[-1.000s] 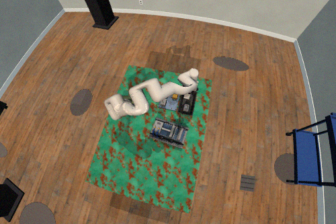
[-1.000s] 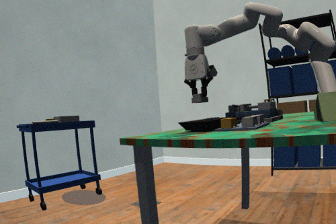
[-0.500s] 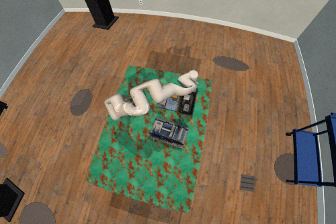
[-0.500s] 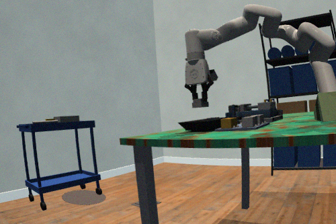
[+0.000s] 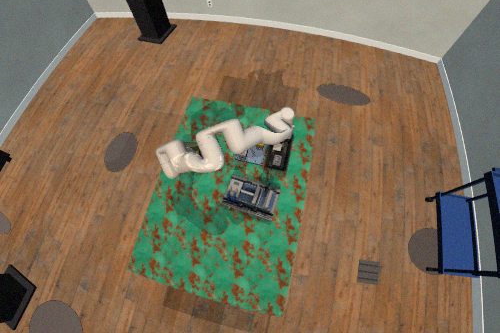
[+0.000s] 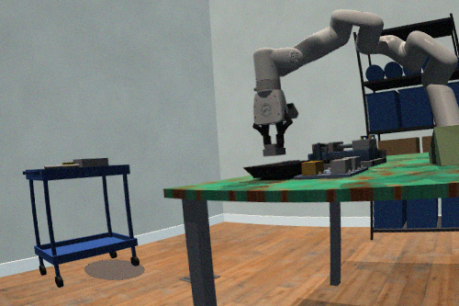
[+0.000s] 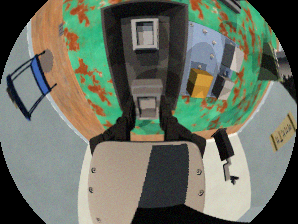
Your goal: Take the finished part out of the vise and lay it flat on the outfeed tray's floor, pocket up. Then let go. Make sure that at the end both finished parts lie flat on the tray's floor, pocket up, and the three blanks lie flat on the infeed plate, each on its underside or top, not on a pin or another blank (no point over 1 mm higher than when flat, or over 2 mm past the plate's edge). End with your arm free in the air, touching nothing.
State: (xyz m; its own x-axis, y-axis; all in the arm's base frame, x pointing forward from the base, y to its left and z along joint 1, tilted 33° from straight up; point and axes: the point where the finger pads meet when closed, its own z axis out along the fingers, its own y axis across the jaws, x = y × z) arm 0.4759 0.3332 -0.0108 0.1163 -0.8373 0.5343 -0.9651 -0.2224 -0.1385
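Now: hand 12 cm past the yellow block, 9 cm above it and 2 cm to the left of it. Also, from my hand: vise (36 cm to the right, 7 cm below, 5 cm behind); then blue-grey plate (16 cm behind, 11 cm below, 7 cm to the right).
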